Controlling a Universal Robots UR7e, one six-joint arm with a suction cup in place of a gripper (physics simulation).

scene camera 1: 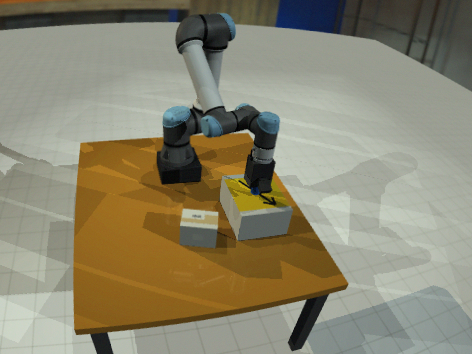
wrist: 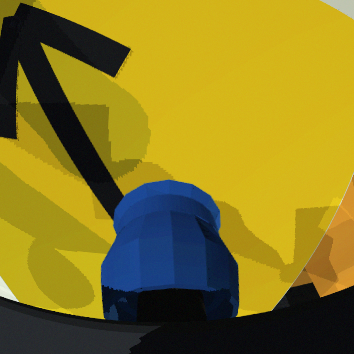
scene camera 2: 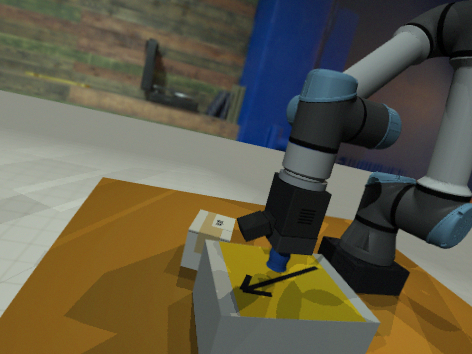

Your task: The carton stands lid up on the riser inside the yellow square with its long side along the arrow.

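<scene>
The white carton (scene camera 1: 199,235) (scene camera 2: 209,228) stands upright on the table beside the riser, with tan tape and a small printed label on its top face. The grey-white riser (scene camera 1: 265,225) (scene camera 2: 285,334) bears the yellow square (scene camera 1: 243,201) (scene camera 2: 327,302) (wrist: 225,125) on its top. The black arrow (scene camera 1: 267,199) (scene camera 2: 279,278) (wrist: 71,125) lies across the square; in scene camera 1 it points to the front right. My gripper, a blue suction cup (scene camera 1: 255,191) (scene camera 2: 277,265) (wrist: 167,200), is open and holds no carton. It hangs a little above the yellow square, apart from the carton.
The orange-brown table (scene camera 1: 125,280) (scene camera 2: 135,220) carries everything. The robot's black base (scene camera 1: 179,173) (scene camera 2: 367,275) stands behind the carton and riser in scene camera 1. The riser stands near the table's right edge there, with a narrow gap between riser and carton.
</scene>
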